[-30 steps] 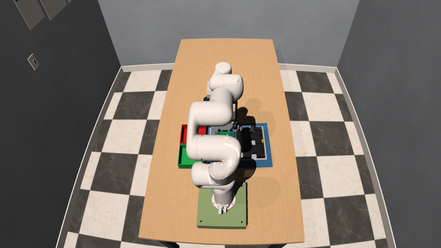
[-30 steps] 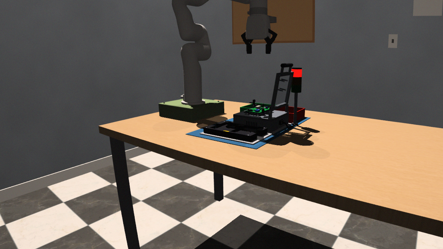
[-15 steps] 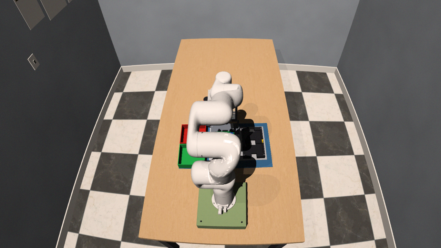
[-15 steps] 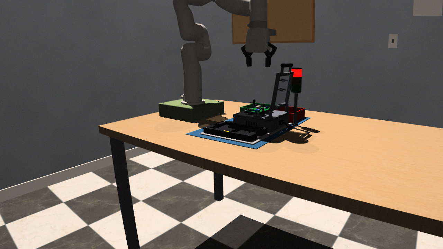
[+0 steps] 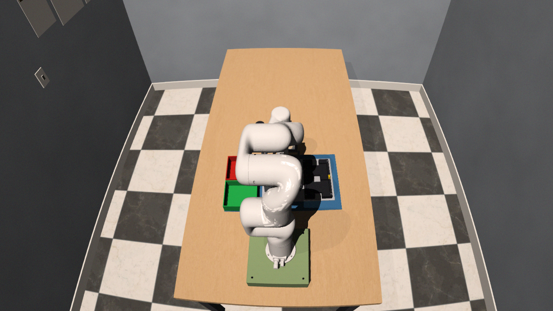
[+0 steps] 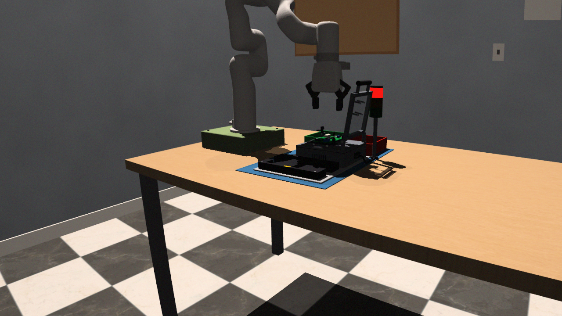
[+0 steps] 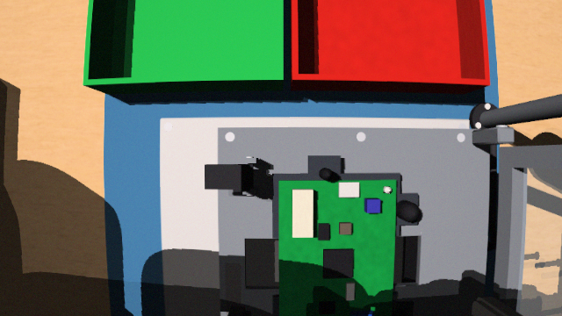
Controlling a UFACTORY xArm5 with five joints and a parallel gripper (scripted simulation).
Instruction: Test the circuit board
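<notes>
My hand is 11 cm above the green circuit board. Also, from my hand: black tab (10 cm below, 6 cm behind, 5 cm to the left); tester lid (12 cm ahead, 1 cm to the left); red bin (20 cm to the left, 17 cm below, 3 cm ahead).
</notes>
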